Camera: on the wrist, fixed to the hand. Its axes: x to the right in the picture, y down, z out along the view.
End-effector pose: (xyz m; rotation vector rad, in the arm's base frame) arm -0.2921 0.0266 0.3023 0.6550 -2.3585 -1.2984
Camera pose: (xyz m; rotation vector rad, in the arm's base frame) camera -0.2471 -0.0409 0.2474 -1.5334 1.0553 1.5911
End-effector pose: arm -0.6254 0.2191 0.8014 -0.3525 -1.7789 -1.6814
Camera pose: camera -0.6640 0.1677 0.7275 -0.4292 1.4058 1.8622
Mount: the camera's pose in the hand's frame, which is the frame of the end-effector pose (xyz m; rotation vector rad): -0.0046 -0.0884 -0.0419 -0.3061 -0.5122 -1.4901
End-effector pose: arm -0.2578 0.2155 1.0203 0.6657 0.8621 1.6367
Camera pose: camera -0.2403 0.2134 0.9240 0.0709 0.4432 0.1951
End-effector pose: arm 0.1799 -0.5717 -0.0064 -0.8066 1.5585 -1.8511
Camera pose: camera 0.1465 -0.5286 0.0750 2.2740 -0.6614 1.4992
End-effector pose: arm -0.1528 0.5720 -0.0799 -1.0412 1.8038 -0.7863
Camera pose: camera -0.1605 0.5403 0.0125 -2.5376 0.4657 -0.8900
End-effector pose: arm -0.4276 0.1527 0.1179 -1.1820 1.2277 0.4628
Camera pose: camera -0.3771 0.0836 0.1655 -1.7381 -0.3333 -0.2081
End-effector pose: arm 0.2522 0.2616 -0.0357 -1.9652 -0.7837 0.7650
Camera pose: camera 0.2606 0.2758 0.0608 -0.8565 -2.3227 0.1652
